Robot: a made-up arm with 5 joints.
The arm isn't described. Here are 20 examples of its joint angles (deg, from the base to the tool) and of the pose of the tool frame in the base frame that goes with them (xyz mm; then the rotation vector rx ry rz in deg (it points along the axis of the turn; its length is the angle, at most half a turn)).
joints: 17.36 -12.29 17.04 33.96 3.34
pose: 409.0 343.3 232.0 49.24 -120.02 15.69
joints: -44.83 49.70 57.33 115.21 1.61
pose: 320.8 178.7 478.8 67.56 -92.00 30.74
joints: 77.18 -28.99 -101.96 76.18 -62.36
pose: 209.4 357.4 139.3 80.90 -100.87 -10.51
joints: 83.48 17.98 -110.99 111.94 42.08
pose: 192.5 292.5 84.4 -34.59 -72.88 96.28
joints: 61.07 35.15 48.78 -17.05 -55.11
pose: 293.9 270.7 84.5 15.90 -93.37 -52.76
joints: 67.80 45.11 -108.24 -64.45 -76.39
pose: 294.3 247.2 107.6 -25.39 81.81 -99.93
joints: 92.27 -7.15 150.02 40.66 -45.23
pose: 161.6 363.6 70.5 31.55 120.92 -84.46
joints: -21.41 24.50 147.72 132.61 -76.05
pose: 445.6 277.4 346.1 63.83 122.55 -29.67
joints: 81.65 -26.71 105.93 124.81 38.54
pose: 200.5 382.5 74.5 154.36 71.26 -34.51
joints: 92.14 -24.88 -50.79 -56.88 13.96
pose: 237.9 387.2 79.7 -85.27 -140.14 -34.95
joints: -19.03 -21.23 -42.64 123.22 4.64
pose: 370.0 310.1 390.4 30.56 -110.59 94.43
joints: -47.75 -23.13 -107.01 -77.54 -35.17
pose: 280.2 347.8 480.7 9.57 -27.67 20.11
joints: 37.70 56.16 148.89 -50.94 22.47
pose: 338.7 272.3 141.7 -35.11 -31.63 -20.00
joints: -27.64 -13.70 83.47 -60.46 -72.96
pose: 389.9 352.2 390.6 105.90 -136.98 -25.05
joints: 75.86 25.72 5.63 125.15 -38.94
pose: 282.2 254.0 79.1 63.72 23.43 -38.61
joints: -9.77 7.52 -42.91 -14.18 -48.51
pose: 429.7 292.4 361.4 -14.78 121.95 -24.36
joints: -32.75 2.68 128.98 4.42 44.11
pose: 373.9 322.3 395.4 16.99 -97.01 41.42
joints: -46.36 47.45 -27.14 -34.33 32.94
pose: 316.0 182.6 525.0 82.53 39.47 43.81
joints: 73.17 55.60 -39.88 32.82 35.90
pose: 253.9 206.7 81.2 -69.44 -85.85 77.52
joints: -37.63 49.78 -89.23 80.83 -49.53
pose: 331.6 237.9 422.8 51.67 158.03 -32.74
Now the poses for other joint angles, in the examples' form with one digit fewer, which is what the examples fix.
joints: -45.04 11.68 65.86 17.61 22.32
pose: 379 300 469 5.7 -156.3 22.3
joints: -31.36 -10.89 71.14 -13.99 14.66
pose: 405 358 405 16.6 -152.9 15.6
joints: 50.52 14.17 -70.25 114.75 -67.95
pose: 324 286 181 54.0 -56.8 -10.2
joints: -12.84 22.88 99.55 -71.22 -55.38
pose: 433 294 341 26.9 -153.8 -56.6
